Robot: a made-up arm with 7 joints. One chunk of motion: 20 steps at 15 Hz.
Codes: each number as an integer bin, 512 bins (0 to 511) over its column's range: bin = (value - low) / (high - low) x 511, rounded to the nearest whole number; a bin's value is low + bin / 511 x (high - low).
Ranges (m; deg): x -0.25..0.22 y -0.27..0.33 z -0.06..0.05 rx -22..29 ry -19..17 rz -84..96
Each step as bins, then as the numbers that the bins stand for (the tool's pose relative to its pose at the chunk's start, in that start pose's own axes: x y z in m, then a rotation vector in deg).
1 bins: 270 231 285 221 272 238
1 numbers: -0.0017 0.0012 0.0014 0.06 0.16 -0.16
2 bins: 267 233 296 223 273 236
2 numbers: -0.0044 0.0036 0.0037 0.26 0.23 -0.87
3 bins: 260 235 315 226 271 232
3 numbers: -0.0109 0.0059 0.0078 0.56 0.09 -2.28
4 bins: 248 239 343 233 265 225
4 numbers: -0.0219 0.0106 0.0138 1.25 -0.33 -4.74
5 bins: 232 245 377 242 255 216
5 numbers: -0.0366 0.0177 0.0212 2.15 -1.04 -7.91
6 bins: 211 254 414 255 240 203
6 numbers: -0.0559 0.0282 0.0291 3.45 -2.09 -12.49
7 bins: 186 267 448 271 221 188
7 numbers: -0.0789 0.0435 0.0364 5.05 -3.43 -17.78
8 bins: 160 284 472 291 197 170
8 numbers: -0.1028 0.0635 0.0416 7.04 -5.12 -24.12
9 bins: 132 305 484 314 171 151
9 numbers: -0.1286 0.0881 0.0442 9.34 -6.95 -30.81
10 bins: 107 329 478 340 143 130
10 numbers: -0.1516 0.1163 0.0429 11.93 -8.93 -38.21
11 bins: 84 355 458 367 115 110
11 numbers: -0.1727 0.1468 0.0386 14.63 -10.90 -45.25
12 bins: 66 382 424 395 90 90
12 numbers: -0.1893 0.1785 0.0313 17.42 -12.66 -52.30
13 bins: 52 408 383 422 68 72
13 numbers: -0.2022 0.2091 0.0224 20.12 -14.21 -58.64
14 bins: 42 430 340 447 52 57
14 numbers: -0.2114 0.2349 0.0132 22.61 -15.34 -63.92
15 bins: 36 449 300 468 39 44
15 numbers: -0.2169 0.2572 0.0046 24.71 -16.25 -68.50
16 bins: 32 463 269 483 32 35
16 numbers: -0.2206 0.2736 -0.0021 26.21 -16.75 -71.67
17 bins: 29 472 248 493 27 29
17 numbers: -0.2233 0.2842 -0.0066 27.20 -17.10 -73.78
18 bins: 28 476 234 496 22 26
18 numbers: -0.2242 0.2889 -0.0096 27.50 -17.45 -74.84
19 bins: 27 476 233 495 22 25
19 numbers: -0.2252 0.2889 -0.0098 27.40 -17.45 -75.19
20 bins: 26 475 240 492 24 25
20 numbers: -0.2261 0.2877 -0.0083 27.10 -17.31 -75.19
